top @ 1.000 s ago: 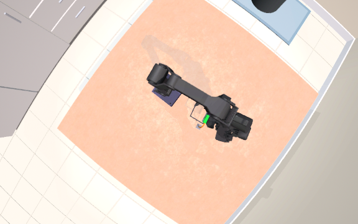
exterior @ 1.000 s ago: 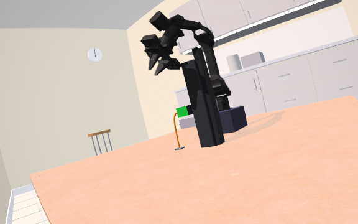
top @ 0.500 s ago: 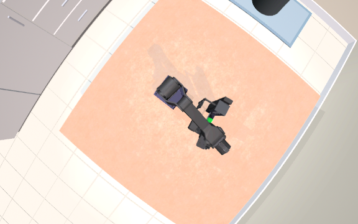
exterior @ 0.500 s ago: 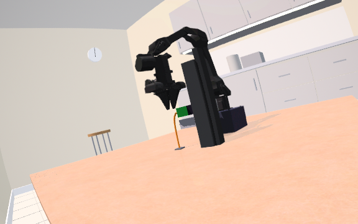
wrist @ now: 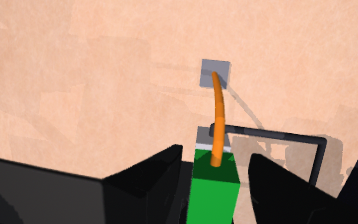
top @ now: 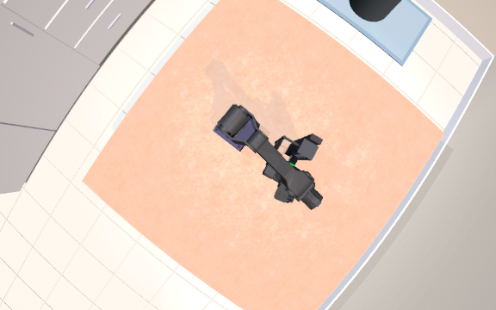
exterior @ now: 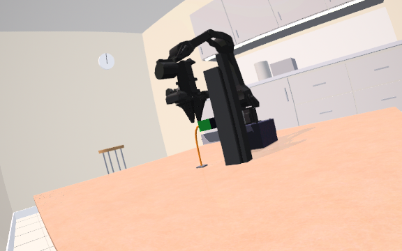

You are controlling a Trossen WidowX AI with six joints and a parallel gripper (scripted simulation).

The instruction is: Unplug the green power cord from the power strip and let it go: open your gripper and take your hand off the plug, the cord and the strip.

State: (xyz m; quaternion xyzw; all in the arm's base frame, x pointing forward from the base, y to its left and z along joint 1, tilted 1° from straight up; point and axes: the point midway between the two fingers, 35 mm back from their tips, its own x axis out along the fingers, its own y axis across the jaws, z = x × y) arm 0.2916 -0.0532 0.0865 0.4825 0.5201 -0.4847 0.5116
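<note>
The green plug is 10 mm behind my gripper tip, 50 mm to the left of it and 10 mm below it. The rest, counted from my gripper tip: black power strip 10 mm behind, 120 mm to the left.
</note>
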